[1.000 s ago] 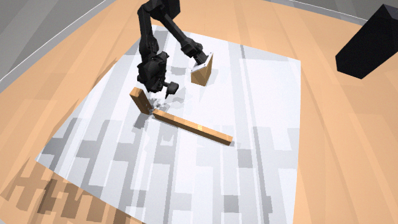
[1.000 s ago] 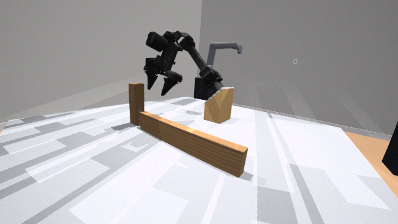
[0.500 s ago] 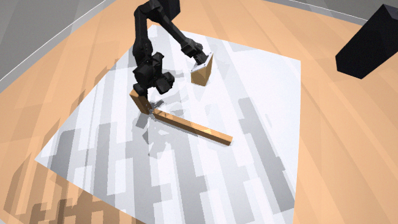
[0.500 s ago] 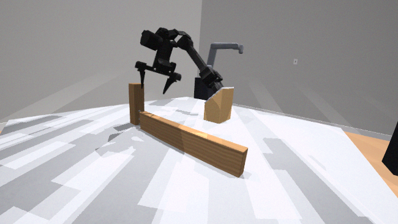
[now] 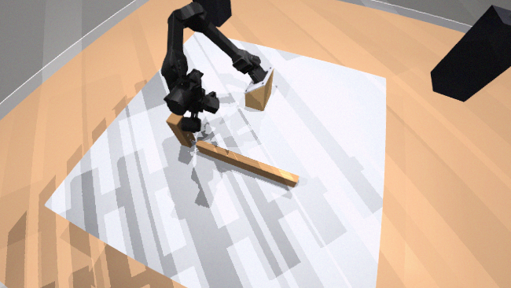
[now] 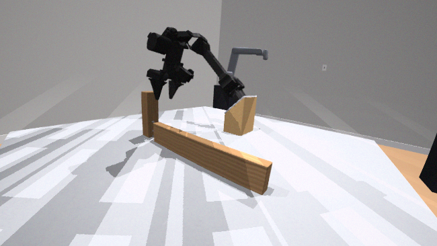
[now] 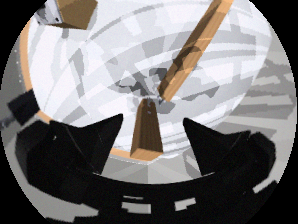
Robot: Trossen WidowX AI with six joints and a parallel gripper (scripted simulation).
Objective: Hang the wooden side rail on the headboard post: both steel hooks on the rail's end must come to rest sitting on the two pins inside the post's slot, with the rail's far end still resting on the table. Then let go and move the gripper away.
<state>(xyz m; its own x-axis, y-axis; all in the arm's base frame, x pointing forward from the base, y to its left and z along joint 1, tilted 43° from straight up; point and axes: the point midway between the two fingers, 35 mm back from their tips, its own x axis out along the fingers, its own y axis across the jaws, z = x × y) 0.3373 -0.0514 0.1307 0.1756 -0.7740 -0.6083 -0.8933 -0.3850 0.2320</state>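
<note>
Right now my gripper tip is 70 mm to the left of the upright headboard post, 70 mm above it and 20 mm short of it.
</note>
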